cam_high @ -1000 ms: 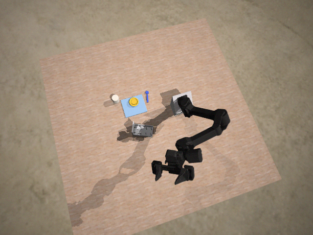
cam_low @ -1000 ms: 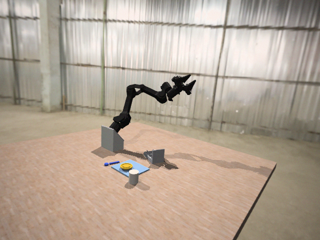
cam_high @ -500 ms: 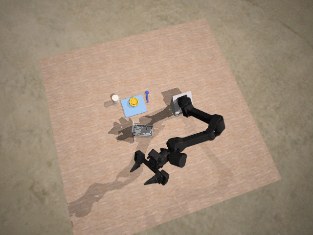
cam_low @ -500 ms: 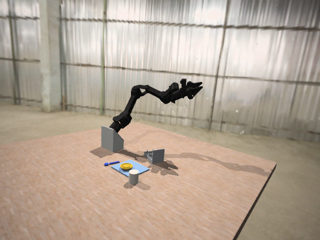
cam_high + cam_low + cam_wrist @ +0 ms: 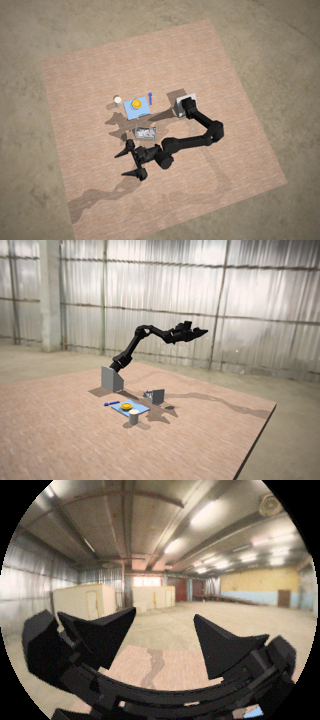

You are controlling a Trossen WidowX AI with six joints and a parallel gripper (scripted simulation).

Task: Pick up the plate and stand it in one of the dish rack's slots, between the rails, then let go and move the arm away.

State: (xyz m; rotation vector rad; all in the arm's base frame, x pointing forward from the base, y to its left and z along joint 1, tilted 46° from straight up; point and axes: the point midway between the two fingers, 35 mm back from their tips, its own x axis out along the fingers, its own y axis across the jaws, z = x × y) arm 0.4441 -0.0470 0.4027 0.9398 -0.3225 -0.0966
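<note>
My gripper tip is 20 cm past the yellow plate, 40 cm to the left of it and 40 cm above it. Also, from my gripper tip: grey dish rack: 19 cm behind, 19 cm to the right, 39 cm below; white cup: 10 cm behind, 46 cm to the right, 39 cm below; light blue mat: 20 cm behind, 38 cm to the right, 41 cm below.
</note>
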